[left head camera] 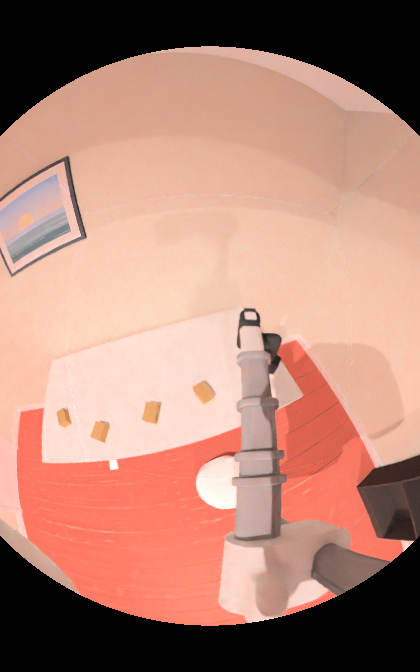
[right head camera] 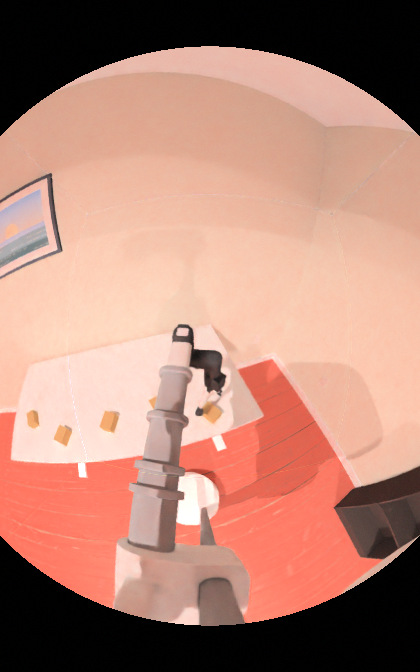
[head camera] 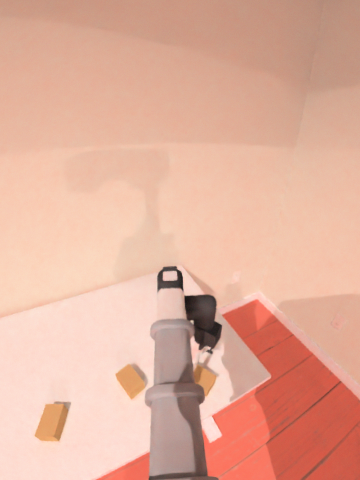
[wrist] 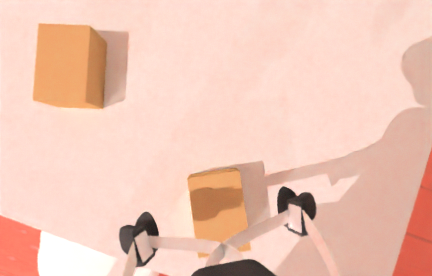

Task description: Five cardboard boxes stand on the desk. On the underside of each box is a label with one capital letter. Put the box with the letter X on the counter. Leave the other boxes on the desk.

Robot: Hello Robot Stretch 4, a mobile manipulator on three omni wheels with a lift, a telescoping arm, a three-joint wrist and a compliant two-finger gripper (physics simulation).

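Places are measured from the robot's base along level axes (x ahead, y left, z up), in millimetres.
Where they show: gripper, fingertip midpoint: (head camera: 199, 367) (wrist: 217, 215).
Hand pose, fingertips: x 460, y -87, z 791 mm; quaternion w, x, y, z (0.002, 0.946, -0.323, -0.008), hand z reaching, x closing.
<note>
After its pixels a point has its place.
The rightmost cardboard box (head camera: 205, 381) @[x 434, y -109, z 742 mm] (right head camera: 213, 413) (wrist: 220, 207) @[x 460, y -93, z 742 mm] stands on the white desk (head camera: 90, 345) @[x 622, y 343, z 692 mm] (left head camera: 125, 370) (right head camera: 100, 375) (wrist: 200, 75) @[x 565, y 37, z 692 mm]. My gripper (right head camera: 209, 402) (wrist: 217, 215) @[x 460, y -88, z 791 mm] is open above this box, with its fingers spread to either side and apart from it. A second box (head camera: 130, 381) @[x 447, y 148, z 742 mm] (left head camera: 203, 392) (wrist: 62, 65) @[x 458, y 150, z 742 mm] stands to its left. A third box (head camera: 50, 422) @[x 323, y 383, z 742 mm] (left head camera: 151, 412) (right head camera: 109, 422), a fourth box (left head camera: 100, 431) (right head camera: 62, 435) and a fifth box (left head camera: 63, 417) (right head camera: 32, 419) stand further left. The underside labels are hidden. I cannot make out the counter.
A round white object (left head camera: 215, 482) (right head camera: 197, 500) is on the red floor in front of the desk. A dark open-fronted unit (left head camera: 395, 500) (right head camera: 372, 525) stands at the right. A wall is behind the desk, with a framed picture (left head camera: 40, 220) (right head camera: 25, 225) at the left.
</note>
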